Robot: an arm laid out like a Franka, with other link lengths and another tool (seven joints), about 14 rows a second.
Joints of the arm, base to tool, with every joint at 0 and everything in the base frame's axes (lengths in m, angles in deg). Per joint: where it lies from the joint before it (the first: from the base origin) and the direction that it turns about. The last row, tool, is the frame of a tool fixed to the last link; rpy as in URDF.
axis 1: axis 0 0 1 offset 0 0 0.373
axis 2: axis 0 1 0 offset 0 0 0
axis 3: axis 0 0 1 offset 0 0 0.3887
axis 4: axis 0 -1 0 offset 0.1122 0 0
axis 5: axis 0 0 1 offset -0.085 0 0.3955
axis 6: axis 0 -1 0 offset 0 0 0
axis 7: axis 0 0 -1 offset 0.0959 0 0
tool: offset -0.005 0.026 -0.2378 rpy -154.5 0 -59.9
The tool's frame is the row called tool.
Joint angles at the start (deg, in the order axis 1, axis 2, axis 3, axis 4, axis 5, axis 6, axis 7): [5.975 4.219 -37.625 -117.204 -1.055 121.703 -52.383]
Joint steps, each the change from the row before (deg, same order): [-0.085 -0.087 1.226 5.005 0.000 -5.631 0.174]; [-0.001 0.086 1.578 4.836 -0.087 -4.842 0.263]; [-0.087 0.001 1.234 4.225 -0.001 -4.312 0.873]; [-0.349 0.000 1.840 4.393 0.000 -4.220 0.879]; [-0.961 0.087 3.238 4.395 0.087 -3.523 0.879]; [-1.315 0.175 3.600 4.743 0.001 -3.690 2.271]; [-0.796 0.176 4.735 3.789 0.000 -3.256 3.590]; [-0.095 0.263 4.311 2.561 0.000 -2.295 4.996]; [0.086 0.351 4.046 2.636 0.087 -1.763 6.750]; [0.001 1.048 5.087 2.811 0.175 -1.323 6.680]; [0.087 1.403 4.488 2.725 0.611 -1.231 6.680]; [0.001 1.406 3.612 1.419 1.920 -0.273 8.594]
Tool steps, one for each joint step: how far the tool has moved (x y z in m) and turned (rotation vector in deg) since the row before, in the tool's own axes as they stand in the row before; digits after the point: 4 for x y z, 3 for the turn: [0.0061 -0.0253 -0.0255 0.023 -0.874 -0.556]; [0.0045 -0.0290 -0.0227 -0.066 -0.581 -1.124]; [0.0016 -0.0236 -0.0216 0.042 -0.152 -0.140]; [-0.0003 -0.0274 -0.0217 0.129 -0.073 -0.545]; [-0.0015 -0.0353 -0.0181 0.400 0.115 -1.489]; [-0.0028 -0.0361 -0.0194 0.392 0.782 -0.288]; [-0.0116 -0.0479 -0.0061 0.501 0.158 -0.367]; [-0.0154 -0.0461 0.0038 0.414 0.320 0.780]; [-0.0166 -0.0457 0.0033 0.716 1.457 2.273]; [-0.0235 -0.0515 0.0122 0.910 0.763 1.454]; [-0.0256 -0.0447 0.0143 1.079 0.300 2.209]; [-0.0258 -0.0359 0.0206 1.589 0.230 5.312]
